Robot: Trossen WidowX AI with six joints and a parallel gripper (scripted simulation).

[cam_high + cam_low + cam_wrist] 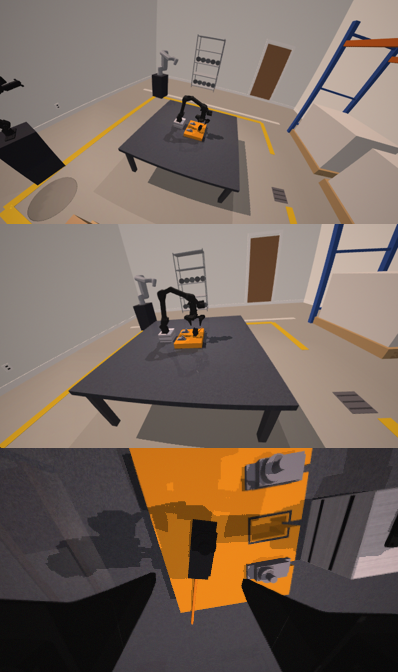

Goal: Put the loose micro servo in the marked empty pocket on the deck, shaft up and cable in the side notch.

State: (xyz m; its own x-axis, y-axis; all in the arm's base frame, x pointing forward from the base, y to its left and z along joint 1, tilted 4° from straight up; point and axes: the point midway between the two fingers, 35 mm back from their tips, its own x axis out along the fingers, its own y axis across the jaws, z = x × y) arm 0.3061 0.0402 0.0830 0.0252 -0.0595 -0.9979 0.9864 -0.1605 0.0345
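My gripper tip is now 1 cm past the orange robot deck, 2 cm to the left of it and 11 cm above it.
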